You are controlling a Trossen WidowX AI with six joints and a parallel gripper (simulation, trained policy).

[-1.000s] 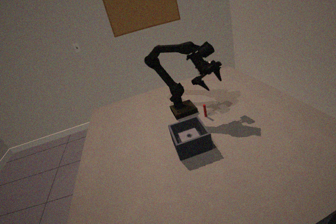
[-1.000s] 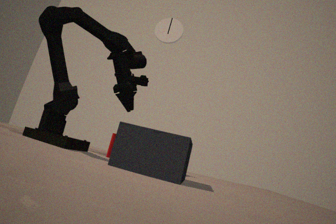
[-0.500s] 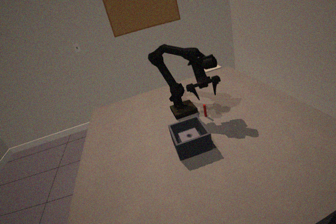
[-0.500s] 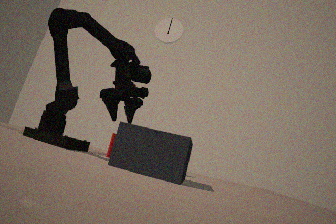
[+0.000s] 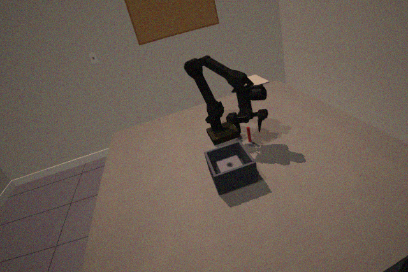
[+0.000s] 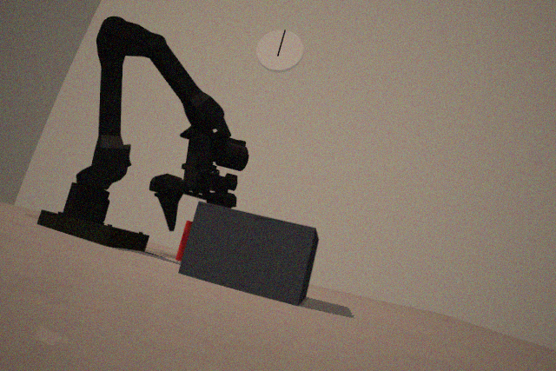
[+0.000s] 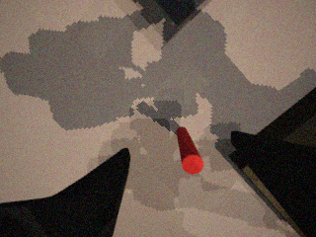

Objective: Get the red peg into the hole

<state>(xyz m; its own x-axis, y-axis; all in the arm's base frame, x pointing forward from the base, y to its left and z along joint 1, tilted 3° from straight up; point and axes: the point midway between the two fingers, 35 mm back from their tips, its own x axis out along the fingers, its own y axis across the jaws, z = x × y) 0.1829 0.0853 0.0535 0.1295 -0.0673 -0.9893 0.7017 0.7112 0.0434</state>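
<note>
Right now my gripper tip is 1 cm past the red peg and 1 cm above it. Also, from my gripper tip: pale plate 13 cm ahead, 19 cm to the right, 1 cm below; then dark blue box 13 cm ahead, 19 cm to the right, 3 cm below.
</note>
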